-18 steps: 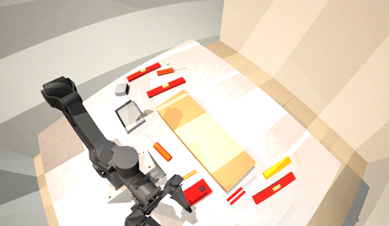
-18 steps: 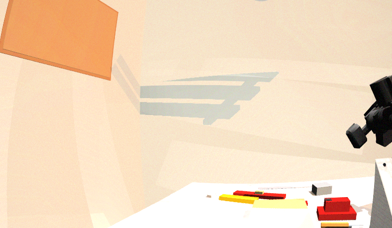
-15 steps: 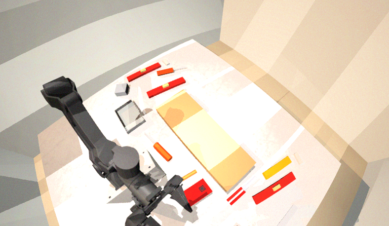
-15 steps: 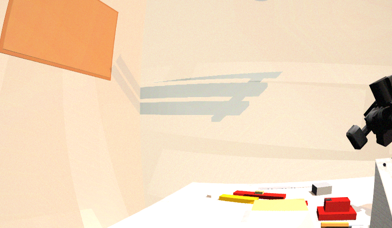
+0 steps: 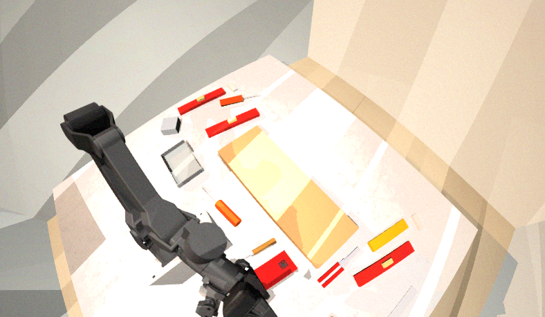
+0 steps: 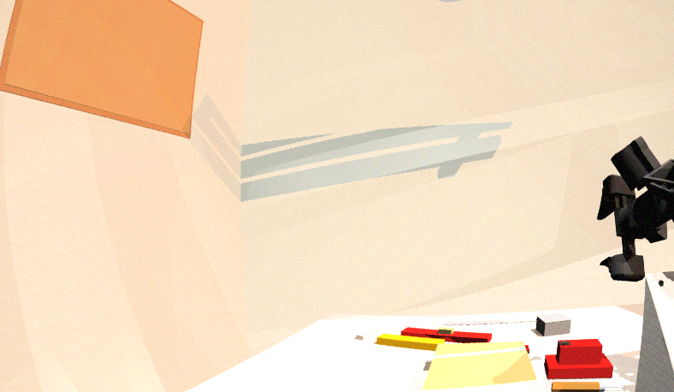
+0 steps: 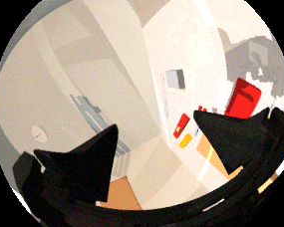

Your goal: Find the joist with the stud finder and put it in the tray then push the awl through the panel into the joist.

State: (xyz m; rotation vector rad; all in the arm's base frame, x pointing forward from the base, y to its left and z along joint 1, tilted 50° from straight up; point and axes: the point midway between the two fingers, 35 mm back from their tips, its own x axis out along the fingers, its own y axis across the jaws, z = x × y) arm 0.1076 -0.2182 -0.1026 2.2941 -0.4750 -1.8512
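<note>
My gripper tip is 19 cm above the red stud finder, 7 cm short of it and 5 cm to the right of it. From my gripper tip the other things lie so: yellow block (40 cm ahead, 23 cm below, 15 cm to the right); then awl (23 cm below, 14 cm to the left, 5 cm ahead).
</note>
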